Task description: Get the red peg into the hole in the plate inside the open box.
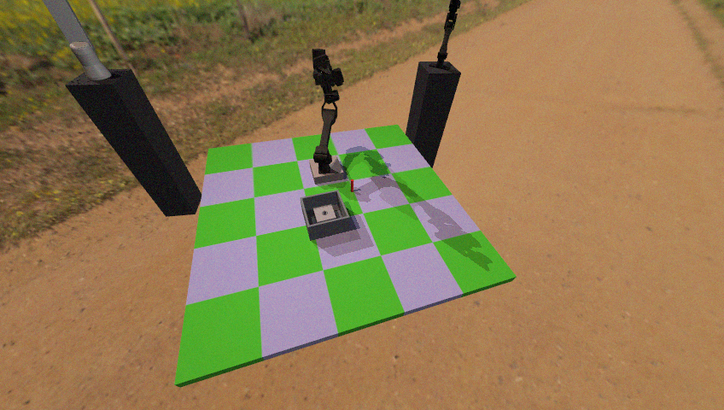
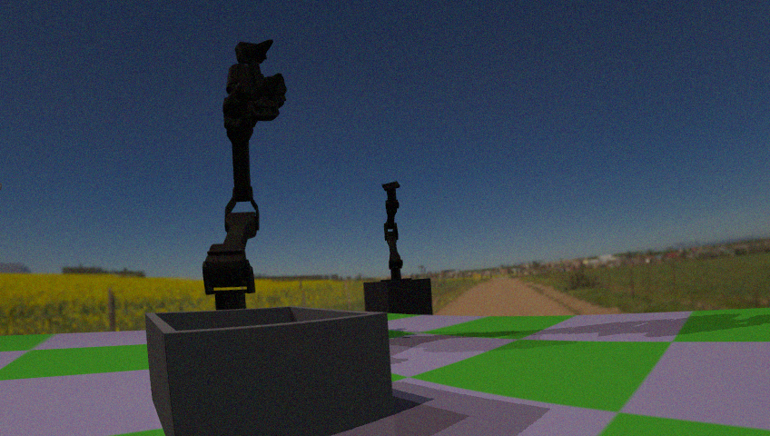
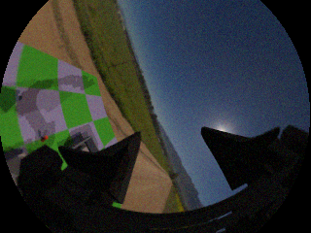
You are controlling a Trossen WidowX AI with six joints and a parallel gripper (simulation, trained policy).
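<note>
Now: the red peg 51 cm below my gripper tip, 8 cm to the left of it and 5 cm ahead of it. From my gripper tip the other things lie so: pale plate: 51 cm below, 24 cm ahead, 8 cm to the right; then dark grey box: 53 cm below, 24 cm ahead, 8 cm to the right.
</note>
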